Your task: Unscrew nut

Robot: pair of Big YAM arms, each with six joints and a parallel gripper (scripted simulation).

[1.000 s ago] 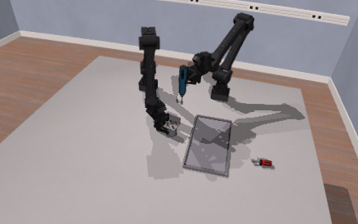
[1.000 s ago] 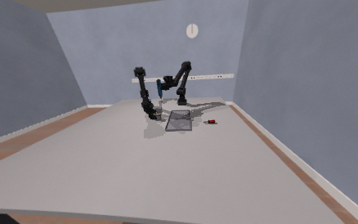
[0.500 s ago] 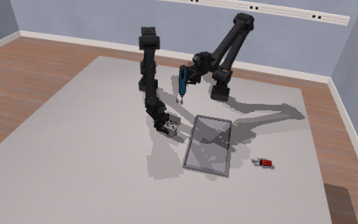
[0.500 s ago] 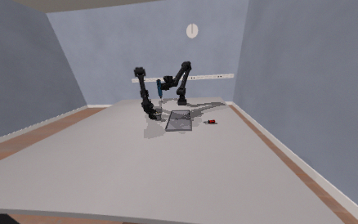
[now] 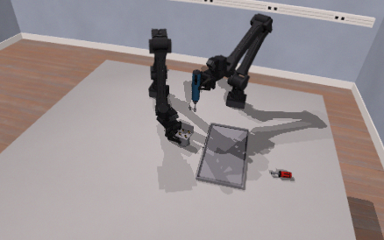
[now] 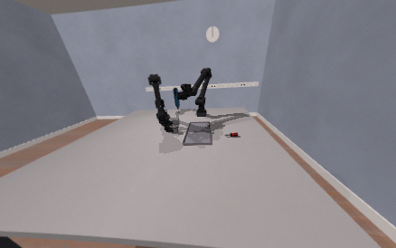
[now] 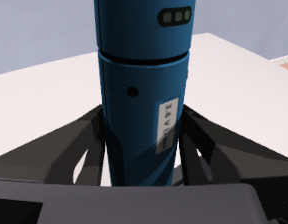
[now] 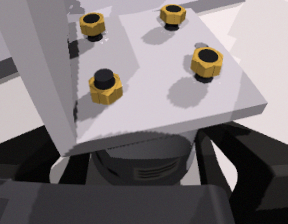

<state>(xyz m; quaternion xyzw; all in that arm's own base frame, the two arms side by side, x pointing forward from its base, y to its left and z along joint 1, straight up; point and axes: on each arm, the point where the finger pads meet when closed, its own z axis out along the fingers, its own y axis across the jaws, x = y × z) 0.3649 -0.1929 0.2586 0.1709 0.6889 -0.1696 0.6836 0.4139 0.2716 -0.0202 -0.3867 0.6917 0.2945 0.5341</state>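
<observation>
Now: the grey bracket 5 cm above my right hand. Round my right hand: flat grey tray: 3 cm ahead, 22 cm to the left, 2 cm below; nut: 1 cm ahead, 2 cm to the right, 5 cm above; grey tip: 9 cm behind, 4 cm to the left, 15 cm above.
</observation>
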